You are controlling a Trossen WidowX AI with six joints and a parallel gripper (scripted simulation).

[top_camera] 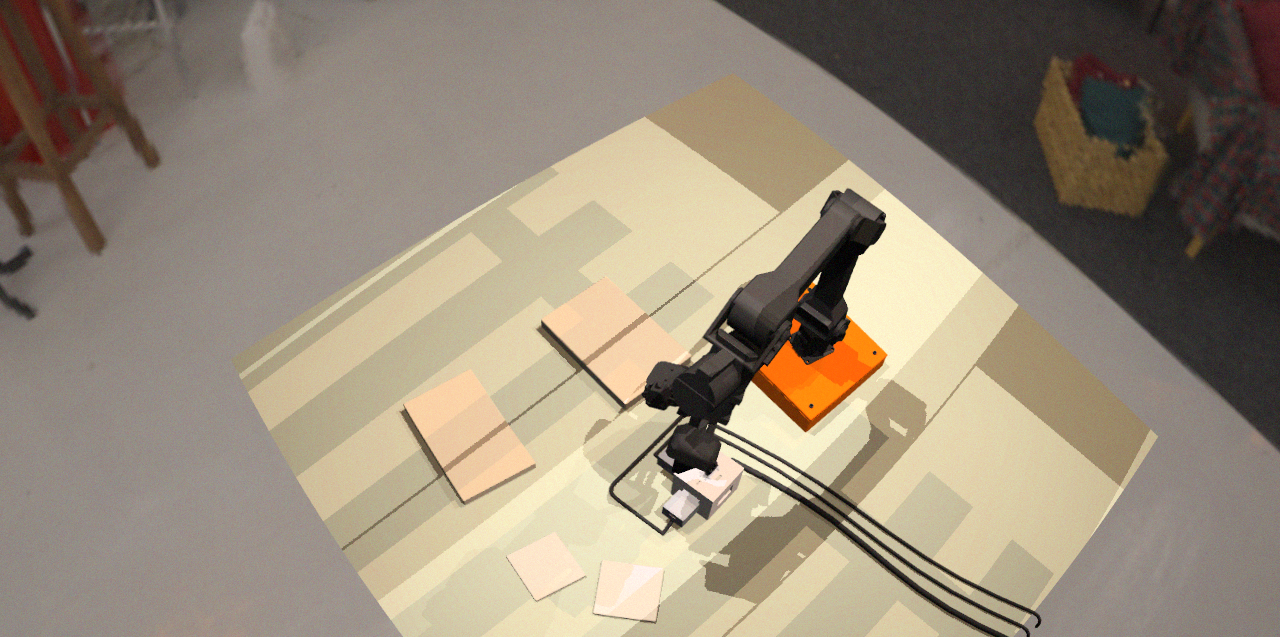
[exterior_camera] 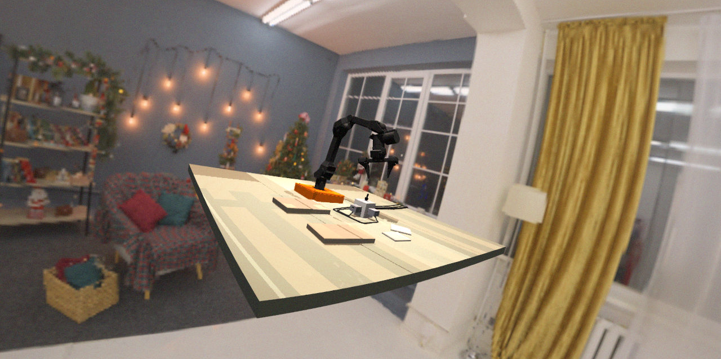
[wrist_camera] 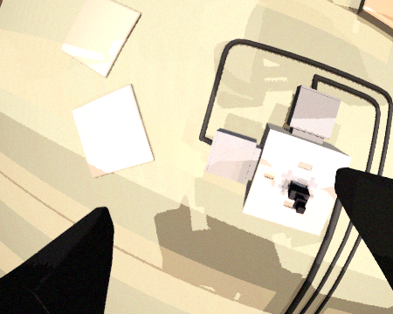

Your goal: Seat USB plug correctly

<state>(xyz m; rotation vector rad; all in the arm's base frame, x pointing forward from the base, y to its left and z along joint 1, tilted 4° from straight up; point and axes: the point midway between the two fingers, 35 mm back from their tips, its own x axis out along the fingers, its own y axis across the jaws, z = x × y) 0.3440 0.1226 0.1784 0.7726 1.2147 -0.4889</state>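
The dark USB plug is 6 cm behind my gripper tip and 11 cm below it.
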